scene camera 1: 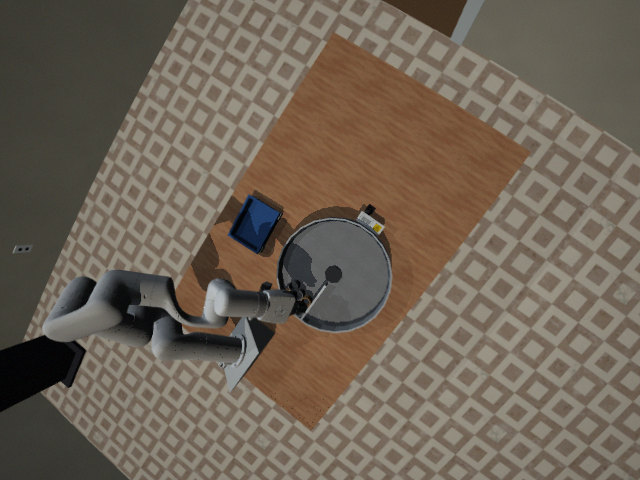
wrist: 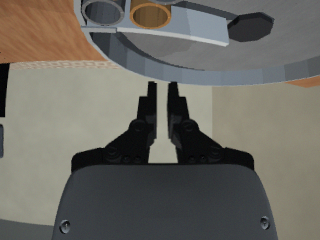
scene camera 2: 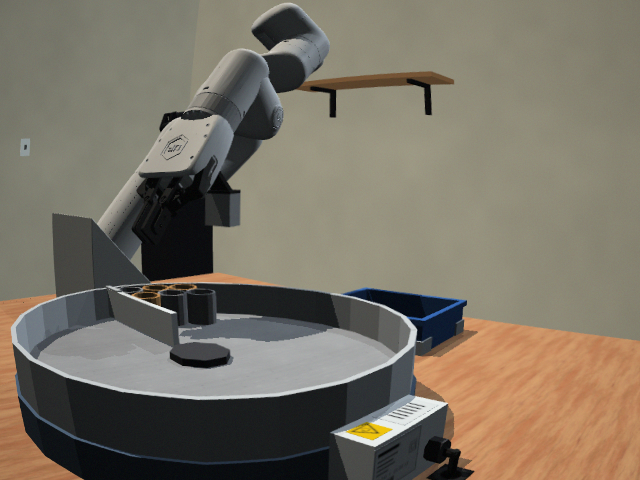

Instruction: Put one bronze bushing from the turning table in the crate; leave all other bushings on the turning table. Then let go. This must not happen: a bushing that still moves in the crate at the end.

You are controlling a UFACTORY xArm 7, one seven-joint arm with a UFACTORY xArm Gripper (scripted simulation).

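On the wrist camera you'd see my gripper [wrist: 162,94]. Scene camera 2 has a blue crate [scene camera 2: 445,320] in it, along with a grey turning table [scene camera 2: 268,355]. And scene camera 1 shows the blue crate [scene camera 1: 255,217] as well, plus the grey turning table [scene camera 1: 347,258].
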